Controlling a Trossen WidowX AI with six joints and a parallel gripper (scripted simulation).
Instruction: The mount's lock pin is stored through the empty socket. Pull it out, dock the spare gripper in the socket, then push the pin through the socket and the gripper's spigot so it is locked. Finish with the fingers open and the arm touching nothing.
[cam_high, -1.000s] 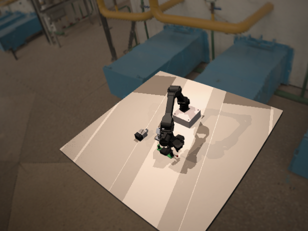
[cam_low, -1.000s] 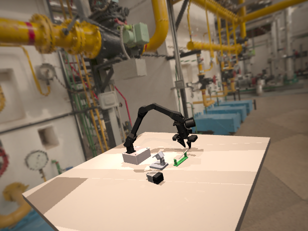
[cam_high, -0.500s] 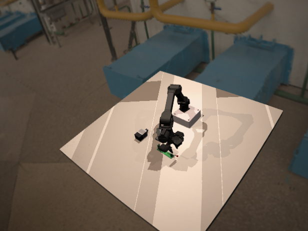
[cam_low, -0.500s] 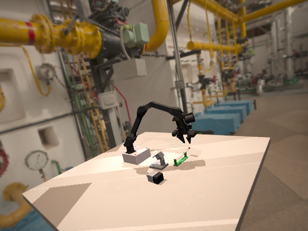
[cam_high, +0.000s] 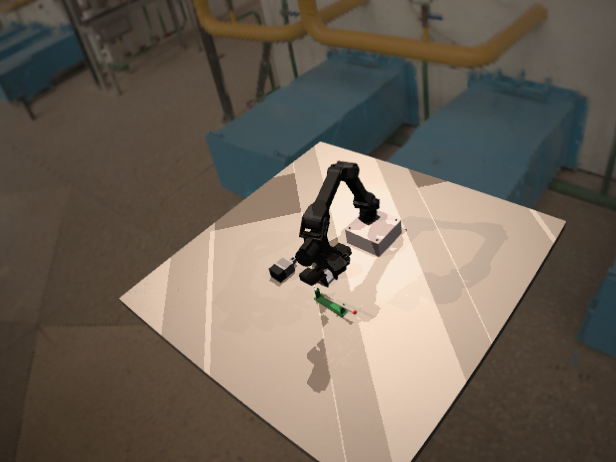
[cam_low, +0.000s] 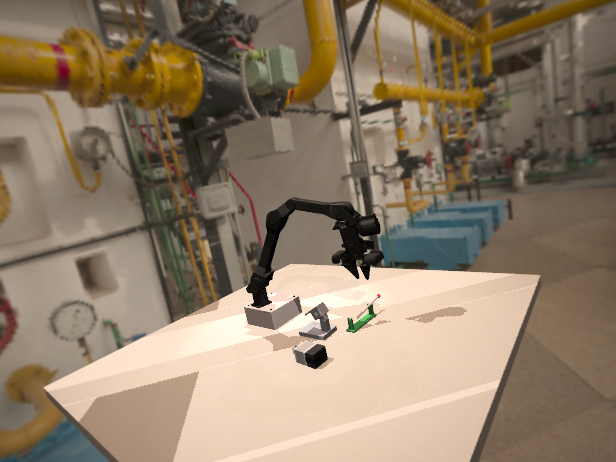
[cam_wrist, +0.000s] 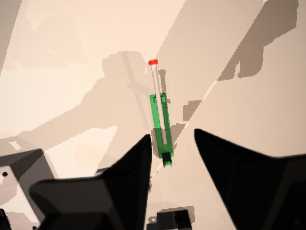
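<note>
My gripper tip is 40 mm to the left of the green cradle and 130 mm above it. From my gripper tip the other things lie so: grey mount 80 mm behind, 160 mm to the right, 100 mm below; then spare gripper 10 mm ahead, 300 mm to the right, 130 mm below.
</note>
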